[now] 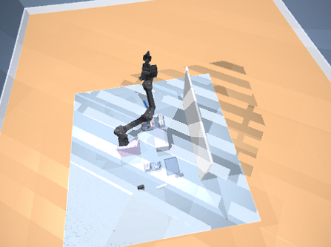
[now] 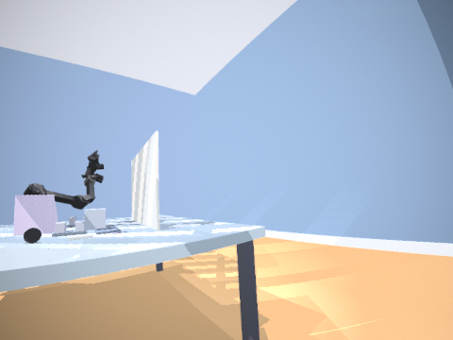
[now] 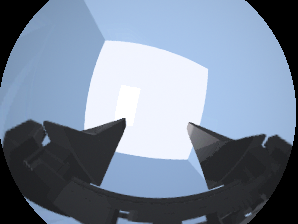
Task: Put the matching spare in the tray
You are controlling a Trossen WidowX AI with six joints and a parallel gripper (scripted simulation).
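My gripper tip is now 480 mm above the spare, 230 mm to the left of it and 40 mm past it. From my gripper tip the other things lie so: grey tray 640 mm to the right, 520 mm below, 90 mm ahead; blue marker pen 520 mm below, 80 mm to the right, 80 mm behind; white upright panel 420 mm to the right, 300 mm below, 280 mm ahead.
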